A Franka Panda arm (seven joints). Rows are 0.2 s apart.
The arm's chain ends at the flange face. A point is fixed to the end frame.
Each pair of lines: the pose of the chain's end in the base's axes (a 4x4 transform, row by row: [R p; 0 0 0 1], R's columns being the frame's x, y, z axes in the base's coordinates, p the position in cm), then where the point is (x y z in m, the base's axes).
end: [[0.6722 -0.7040 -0.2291 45.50], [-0.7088 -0.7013 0.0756 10.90], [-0.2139 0.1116 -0.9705 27.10], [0 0 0 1]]
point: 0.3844 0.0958 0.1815
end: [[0.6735 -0.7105 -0.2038 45.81], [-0.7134 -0.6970 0.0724 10.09], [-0.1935 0.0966 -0.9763 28.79], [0 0 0 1]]
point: 0.3897 0.0877 0.1967
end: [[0.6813 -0.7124 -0.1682 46.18], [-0.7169 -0.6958 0.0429 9.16], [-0.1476 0.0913 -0.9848 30.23], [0 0 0 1]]
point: 0.3968 0.0755 0.2091
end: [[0.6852 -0.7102 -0.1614 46.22], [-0.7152 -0.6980 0.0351 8.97], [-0.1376 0.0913 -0.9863 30.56], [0 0 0 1]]
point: 0.3979 0.0727 0.2121
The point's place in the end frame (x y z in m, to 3 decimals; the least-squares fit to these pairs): -0.019 0.049 0.102
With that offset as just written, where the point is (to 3 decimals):
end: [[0.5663 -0.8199 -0.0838 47.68], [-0.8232 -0.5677 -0.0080 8.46], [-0.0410 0.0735 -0.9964 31.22], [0 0 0 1]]
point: 0.417 0.072 0.215
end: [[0.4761 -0.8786 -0.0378 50.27], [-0.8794 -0.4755 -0.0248 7.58], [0.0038 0.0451 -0.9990 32.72], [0 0 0 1]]
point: 0.447 0.067 0.227
